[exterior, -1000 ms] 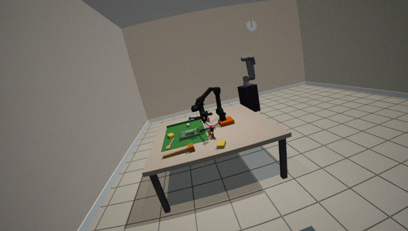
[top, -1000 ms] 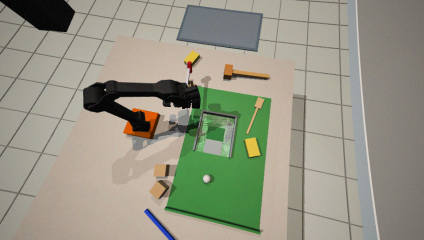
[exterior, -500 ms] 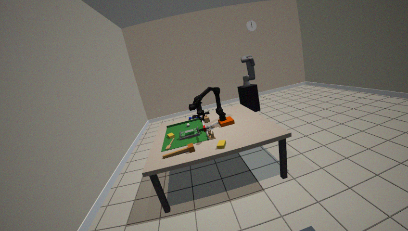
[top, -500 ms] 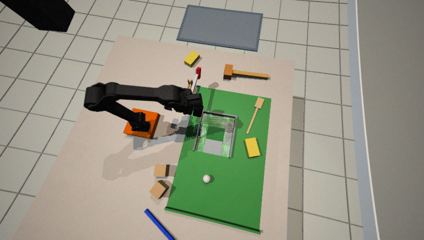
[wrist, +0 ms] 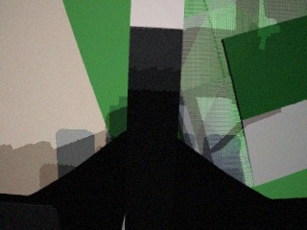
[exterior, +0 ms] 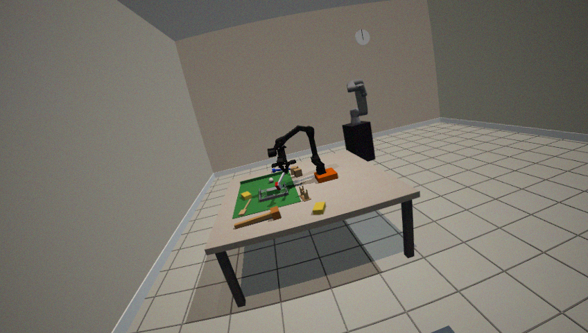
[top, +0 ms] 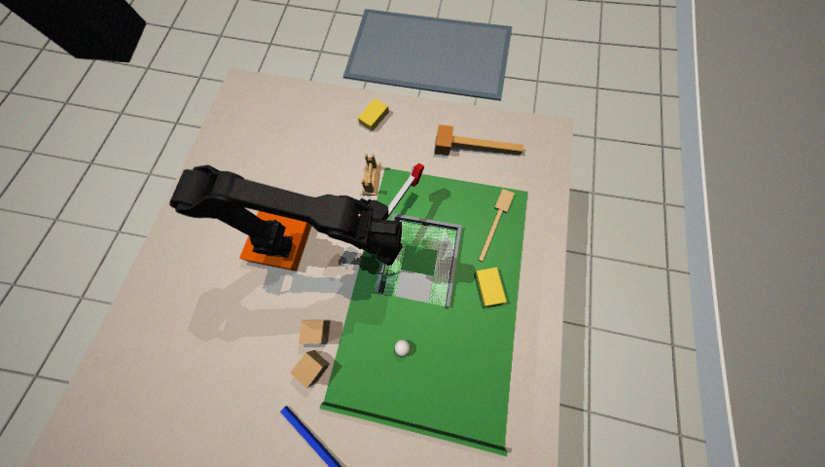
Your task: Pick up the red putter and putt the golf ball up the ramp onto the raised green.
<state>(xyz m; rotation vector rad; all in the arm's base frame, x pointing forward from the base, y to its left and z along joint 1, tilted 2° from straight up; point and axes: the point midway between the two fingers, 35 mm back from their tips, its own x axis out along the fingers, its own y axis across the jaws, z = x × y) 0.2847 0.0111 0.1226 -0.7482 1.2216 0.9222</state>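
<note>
Right now the red putter is 11 cm to the left of my gripper tip, 5 cm ahead of it and 2 cm above it. Round my gripper tip: white golf ball (27 cm to the right, 10 cm below, 10 cm ahead); green mat (18 cm ahead, 12 cm below, 10 cm to the right); small wooden rack (25 cm to the left, 9 cm below, 5 cm behind).
</note>
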